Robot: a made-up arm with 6 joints. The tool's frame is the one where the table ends. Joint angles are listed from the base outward.
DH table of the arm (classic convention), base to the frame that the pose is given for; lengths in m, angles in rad. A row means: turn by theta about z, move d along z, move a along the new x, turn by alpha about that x. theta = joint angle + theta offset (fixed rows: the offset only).
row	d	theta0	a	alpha
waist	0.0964	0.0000	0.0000	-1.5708
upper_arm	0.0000	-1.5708	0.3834	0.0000
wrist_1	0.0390	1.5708	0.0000	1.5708
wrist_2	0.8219	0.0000	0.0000	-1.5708
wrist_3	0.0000	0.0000	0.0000	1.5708
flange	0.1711	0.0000	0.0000	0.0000
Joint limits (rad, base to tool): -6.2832..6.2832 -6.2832..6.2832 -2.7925..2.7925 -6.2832..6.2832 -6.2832..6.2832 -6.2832..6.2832
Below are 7 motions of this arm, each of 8 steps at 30 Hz.
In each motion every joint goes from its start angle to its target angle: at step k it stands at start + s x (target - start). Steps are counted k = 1, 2, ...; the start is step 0. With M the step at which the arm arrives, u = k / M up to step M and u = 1 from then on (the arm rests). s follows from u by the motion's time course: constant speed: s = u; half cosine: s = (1 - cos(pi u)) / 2; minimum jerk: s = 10 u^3 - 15 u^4 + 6 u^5.
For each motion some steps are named. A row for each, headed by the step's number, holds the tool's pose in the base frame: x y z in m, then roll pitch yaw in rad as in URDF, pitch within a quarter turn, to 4 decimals.
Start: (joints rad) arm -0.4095 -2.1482 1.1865 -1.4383 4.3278 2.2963
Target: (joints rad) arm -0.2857 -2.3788 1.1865 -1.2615 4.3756 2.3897
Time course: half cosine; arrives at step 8
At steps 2, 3, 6, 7, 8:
2: -0.8166 0.5491 0.2682 -1.9174 -0.3093 -0.5269
3: -0.8361 0.5356 0.2287 -1.9322 -0.3334 -0.4855
6: -0.8890 0.4817 0.0933 -1.9938 -0.4113 -0.3470
7: -0.8970 0.4696 0.0660 -2.0082 -0.4262 -0.3195
8: -0.8996 0.4652 0.0564 -2.0134 -0.4313 -0.3099

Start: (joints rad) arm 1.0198 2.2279 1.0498 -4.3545 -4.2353 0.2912
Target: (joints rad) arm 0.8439 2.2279 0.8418 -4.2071 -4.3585 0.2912
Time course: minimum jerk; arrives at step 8
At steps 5, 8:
5: 0.1014 0.4136 -0.8939 -0.5814 -1.0931 -0.5007
8: 0.1556 0.4449 -0.8928 -0.4965 -1.1261 -0.6670

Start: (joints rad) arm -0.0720 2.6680 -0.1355 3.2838 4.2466 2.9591
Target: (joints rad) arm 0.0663 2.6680 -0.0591 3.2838 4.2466 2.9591
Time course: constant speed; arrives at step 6
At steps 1, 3, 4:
1: 0.4705 0.0377 -0.9462 2.0228 -1.2802 -2.1831
3: 0.4503 0.0594 -0.9535 1.9442 -1.2930 -2.0616
4: 0.4398 0.0696 -0.9569 1.9023 -1.2987 -1.9982

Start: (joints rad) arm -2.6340 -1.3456 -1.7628 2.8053 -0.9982 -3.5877
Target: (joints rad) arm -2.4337 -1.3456 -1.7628 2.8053 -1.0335 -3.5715
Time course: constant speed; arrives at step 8
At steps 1, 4, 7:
1: 0.4609 0.2817 -0.7269 2.5037 -0.8808 1.6278
4: 0.4391 0.3164 -0.7250 2.4953 -0.8940 1.7065
7: 0.4147 0.3494 -0.7230 2.4866 -0.9072 1.7856

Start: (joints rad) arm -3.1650 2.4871 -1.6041 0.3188 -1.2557 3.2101
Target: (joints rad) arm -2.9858 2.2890 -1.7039 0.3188 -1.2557 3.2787
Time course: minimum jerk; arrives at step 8
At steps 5, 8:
5: -0.6918 -0.0619 0.6117 -0.1557 0.6234 0.3661
8: -0.6372 -0.0879 0.6588 -0.1123 0.7047 0.4570

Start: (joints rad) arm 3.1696 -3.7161 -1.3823 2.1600 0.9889 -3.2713
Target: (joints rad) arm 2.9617 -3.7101 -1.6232 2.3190 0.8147 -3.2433
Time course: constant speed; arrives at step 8
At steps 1, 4, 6, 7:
1: -1.0162 -0.1566 0.2190 -0.8425 -0.1296 2.5751
4: -0.9882 -0.0695 0.2945 -0.7517 -0.1210 2.4724
6: -0.9618 -0.0147 0.3426 -0.6920 -0.1131 2.4099
7: -0.9464 0.0114 0.3659 -0.6625 -0.1087 2.3805

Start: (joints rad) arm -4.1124 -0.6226 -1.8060 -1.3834 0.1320 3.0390
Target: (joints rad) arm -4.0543 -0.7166 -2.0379 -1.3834 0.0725 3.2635
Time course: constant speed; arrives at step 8
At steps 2, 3, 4, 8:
2: 0.4566 -0.6806 -0.3958 -2.5003 0.1773 -2.5712
3: 0.4433 -0.6540 -0.4221 -2.5468 0.1850 -2.5990
4: 0.4291 -0.6268 -0.4471 -2.5934 0.1900 -2.6276
8: 0.3633 -0.5138 -0.5327 -2.7761 0.1823 -2.7450

